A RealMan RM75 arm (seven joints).
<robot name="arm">
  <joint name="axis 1" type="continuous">
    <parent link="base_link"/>
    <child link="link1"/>
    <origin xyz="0 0 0.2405"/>
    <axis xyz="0 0 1"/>
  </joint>
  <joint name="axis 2" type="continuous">
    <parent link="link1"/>
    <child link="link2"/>
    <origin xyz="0 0 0"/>
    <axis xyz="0 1 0"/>
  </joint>
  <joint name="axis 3" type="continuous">
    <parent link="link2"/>
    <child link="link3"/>
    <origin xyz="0 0 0.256"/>
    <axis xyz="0 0 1"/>
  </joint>
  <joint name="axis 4" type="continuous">
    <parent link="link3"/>
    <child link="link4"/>
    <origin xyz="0 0 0"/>
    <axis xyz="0 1 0"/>
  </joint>
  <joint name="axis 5" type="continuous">
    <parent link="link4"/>
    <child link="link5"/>
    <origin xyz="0 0 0.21"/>
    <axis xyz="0 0 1"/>
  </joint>
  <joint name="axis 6" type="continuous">
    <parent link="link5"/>
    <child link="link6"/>
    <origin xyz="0 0 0"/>
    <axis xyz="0 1 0"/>
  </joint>
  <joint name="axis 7" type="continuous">
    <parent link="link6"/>
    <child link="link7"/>
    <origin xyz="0 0 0.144"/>
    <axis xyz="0 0 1"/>
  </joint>
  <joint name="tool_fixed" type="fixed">
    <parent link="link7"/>
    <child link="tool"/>
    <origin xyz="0 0 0"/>
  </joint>
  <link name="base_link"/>
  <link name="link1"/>
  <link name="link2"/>
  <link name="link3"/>
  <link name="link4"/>
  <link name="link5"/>
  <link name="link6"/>
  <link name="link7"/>
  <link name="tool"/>
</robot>
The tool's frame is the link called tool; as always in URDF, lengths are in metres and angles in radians. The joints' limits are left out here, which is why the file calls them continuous.
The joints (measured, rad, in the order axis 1, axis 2, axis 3, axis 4, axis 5, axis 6, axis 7), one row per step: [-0.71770, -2.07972, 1.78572, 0.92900, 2.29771, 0.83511, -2.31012]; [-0.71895, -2.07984, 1.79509, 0.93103, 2.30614, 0.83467, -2.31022]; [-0.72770, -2.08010, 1.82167, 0.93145, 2.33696, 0.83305, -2.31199]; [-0.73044, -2.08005, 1.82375, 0.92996, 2.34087, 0.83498, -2.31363]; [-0.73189, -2.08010, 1.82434, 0.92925, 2.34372, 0.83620, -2.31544]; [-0.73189, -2.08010, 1.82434, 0.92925, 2.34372, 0.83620, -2.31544]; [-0.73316, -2.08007, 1.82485, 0.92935, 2.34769, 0.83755, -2.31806]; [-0.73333, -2.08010, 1.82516, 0.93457, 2.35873, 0.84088, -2.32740]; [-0.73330, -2.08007, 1.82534, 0.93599, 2.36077, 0.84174, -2.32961]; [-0.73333, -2.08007, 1.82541, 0.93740, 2.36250, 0.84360, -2.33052]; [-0.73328, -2.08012, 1.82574, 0.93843, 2.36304, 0.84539, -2.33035]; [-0.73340, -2.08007, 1.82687, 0.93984, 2.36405, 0.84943, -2.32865]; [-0.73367, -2.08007, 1.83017, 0.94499, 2.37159, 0.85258, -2.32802]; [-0.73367, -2.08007, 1.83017, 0.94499, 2.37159, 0.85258, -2.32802]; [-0.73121, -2.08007, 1.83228, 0.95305, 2.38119, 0.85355, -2.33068]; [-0.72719, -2.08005, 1.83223, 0.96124, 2.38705, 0.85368, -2.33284]
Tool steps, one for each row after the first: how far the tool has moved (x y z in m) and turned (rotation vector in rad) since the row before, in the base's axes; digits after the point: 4 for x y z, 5 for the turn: [0.0003, -0.0008, -0.0011, -0.00384, 0.01152, -0.01136]; [0.0005, -0.0011, -0.0029, -0.00969, 0.04047, -0.03513]; [0.0000, 0.0000, -0.0003, -0.00197, 0.00557, -0.00207]; [0.0000, 0.0001, -0.0001, -0.00049, 0.00298, -0.00035]; [0.0000, 0.0000, 0.0000, 0.00000, 0.00000, 0.00000]; [0.0001, 0.0002, 0.0001, 0.00011, 0.00331, -0.00056]; [0.0005, 0.0003, 0.0006, 0.00283, 0.00509, -0.00016]; [0.0002, 0.0000, 0.0001, 0.00050, 0.00074, 0.00012]; [0.0002, -0.0001, 0.0001, -0.00067, 0.00128, -0.00048]; [0.0001, -0.0002, 0.0000, -0.00143, 0.00092, -0.00064]; [0.0001, -0.0005, -0.0001, -0.00394, 0.00318, -0.00217]; [0.0007, -0.0003, 0.0000, -0.00227, 0.00737, -0.00899]; [0.0000, 0.0000, 0.0000, 0.00000, 0.00000, 0.00000]; [0.0006, -0.0001, 0.0005, 0.00219, 0.00484, -0.00707]; [0.0005, -0.0001, 0.0007, 0.00335, 0.00013, -0.00361]
